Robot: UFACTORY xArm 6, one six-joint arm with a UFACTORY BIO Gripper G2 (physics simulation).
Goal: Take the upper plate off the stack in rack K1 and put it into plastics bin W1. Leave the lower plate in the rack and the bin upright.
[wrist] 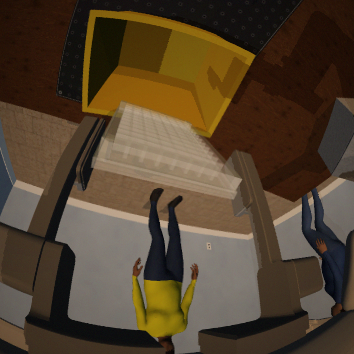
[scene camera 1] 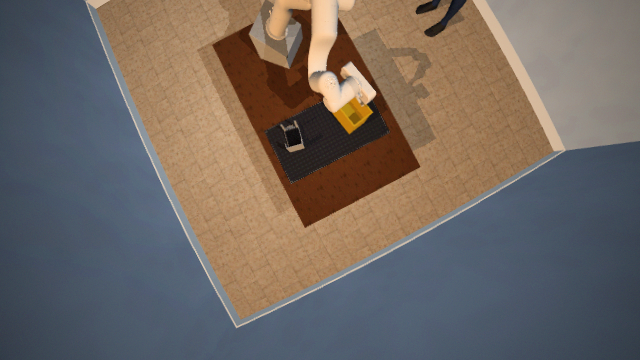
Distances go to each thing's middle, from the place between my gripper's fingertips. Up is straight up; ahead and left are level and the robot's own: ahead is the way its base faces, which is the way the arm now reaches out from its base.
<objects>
Right now my hand is 3 cm above the clear gridded plate [wrist: 138, 141] and 2 cm to the right of it. Round my hand: yellow bin W1 [scene camera 1: 352, 115]: 20 cm below, 1 cm ahead.
</objects>
